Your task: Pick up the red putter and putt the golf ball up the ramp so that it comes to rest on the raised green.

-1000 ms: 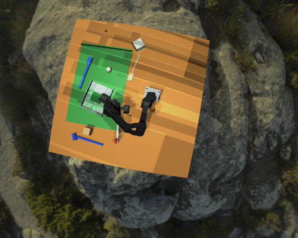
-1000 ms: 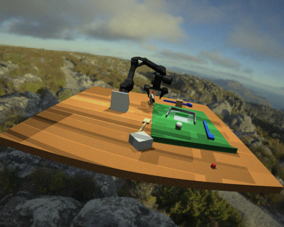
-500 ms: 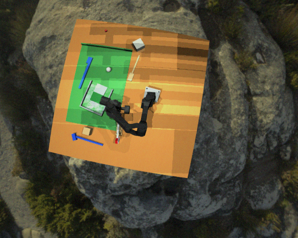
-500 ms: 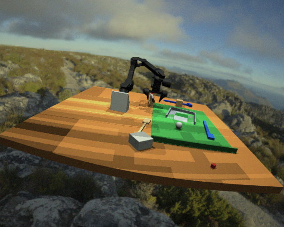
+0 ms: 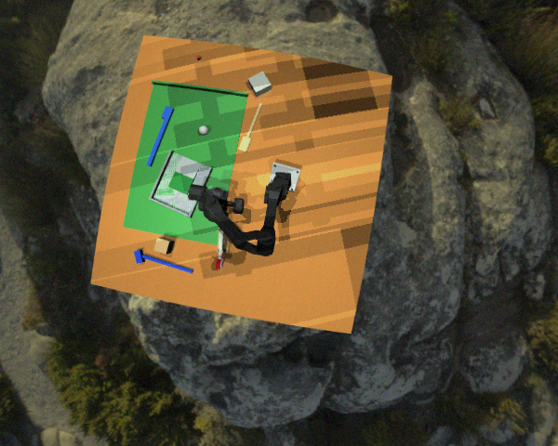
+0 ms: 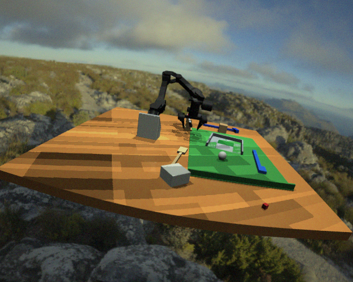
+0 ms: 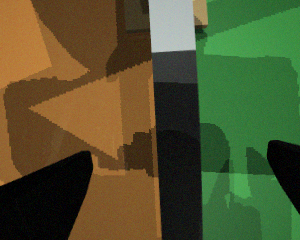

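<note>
My gripper tip is 110 mm to the right of the red putter, 30 mm below it and 10 mm past it. Also, from my gripper tip: white golf ball (370 mm to the right, 140 mm ahead, 10 mm below); tan cube (270 mm ahead, 180 mm to the left); small red cube (750 mm to the right, 220 mm ahead, 30 mm below).
</note>
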